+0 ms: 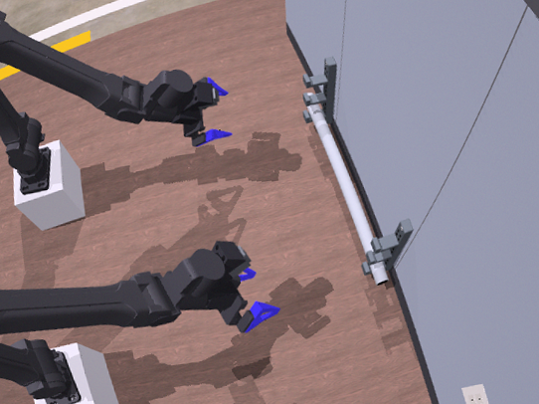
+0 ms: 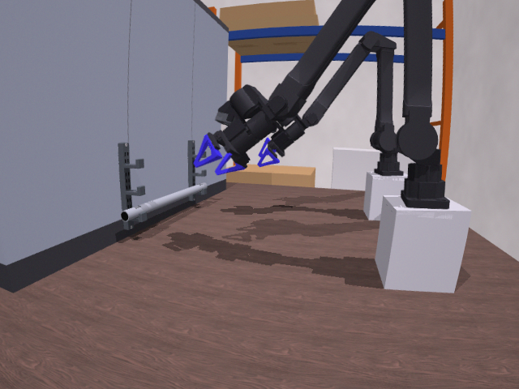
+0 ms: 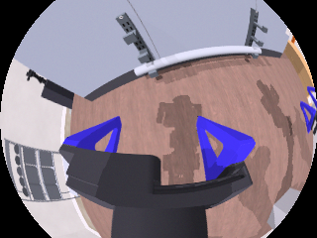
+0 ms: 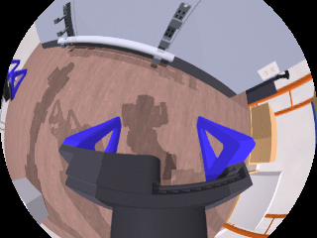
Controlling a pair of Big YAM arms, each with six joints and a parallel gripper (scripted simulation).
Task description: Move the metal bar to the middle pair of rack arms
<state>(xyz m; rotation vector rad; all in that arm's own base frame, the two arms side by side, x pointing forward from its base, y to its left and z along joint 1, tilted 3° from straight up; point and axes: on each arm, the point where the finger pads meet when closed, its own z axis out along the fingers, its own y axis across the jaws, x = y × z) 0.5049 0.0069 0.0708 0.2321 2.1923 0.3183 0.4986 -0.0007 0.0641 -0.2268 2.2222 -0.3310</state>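
Right now my right hand is 24 cm short of the metal bar, 23 cm to the right of it and 12 cm above it. From my right hand the other things lie so: grey wall panel: 44 cm ahead, 21 cm to the left, 24 cm above.
The metal bar is 23 cm ahead of my left hand, 17 cm to the right of it and 13 cm below it. From my left hand the other things lie so: grey wall panel 42 cm ahead, 19 cm to the right, 24 cm above.
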